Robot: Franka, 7 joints.
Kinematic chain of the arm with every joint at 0, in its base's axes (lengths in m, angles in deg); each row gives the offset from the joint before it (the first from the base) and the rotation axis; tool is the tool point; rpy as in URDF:
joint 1: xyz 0 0 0.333 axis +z
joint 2: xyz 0 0 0 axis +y
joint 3: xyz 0 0 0.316 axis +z
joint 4: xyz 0.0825 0 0 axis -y
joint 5: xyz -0.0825 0 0.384 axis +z
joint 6: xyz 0 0 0 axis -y
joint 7: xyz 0.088 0 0 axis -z
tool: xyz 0 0 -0.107 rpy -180 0 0
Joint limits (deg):
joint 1: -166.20..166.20
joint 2: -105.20..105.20
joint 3: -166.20..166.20
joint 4: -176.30..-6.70
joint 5: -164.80..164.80
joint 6: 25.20..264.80
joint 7: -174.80..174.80
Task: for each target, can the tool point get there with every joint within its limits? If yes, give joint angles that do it. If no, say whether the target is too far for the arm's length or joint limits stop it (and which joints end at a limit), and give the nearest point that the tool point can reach.
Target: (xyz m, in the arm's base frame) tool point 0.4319 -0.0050 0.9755
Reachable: yes | joints -93.72 33.68 131.06 -77.97 0.83 147.57 14.03
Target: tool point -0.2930 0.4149 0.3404
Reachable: yes | joints 12.23 -85.06 102.10 -135.02 41.28 245.01 45.93
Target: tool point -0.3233 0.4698 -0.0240
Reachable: yes | joints 129.61 77.77 5.25 -64.56 -43.50 62.88 80.06
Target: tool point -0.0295 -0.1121 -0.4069
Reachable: no: joint limits stop it (at a limit: joint 2) | nearest point -0.0345 -0.1309 -0.3398 | short by 0.070 m
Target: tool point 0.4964 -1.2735 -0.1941
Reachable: no: too far | nearest point 0.2907 -0.7458 0.0243 | short by 0.607 m
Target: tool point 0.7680 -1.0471 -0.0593
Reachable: no: too far | nearest point 0.4857 -0.6622 0.0849 | short by 0.499 m
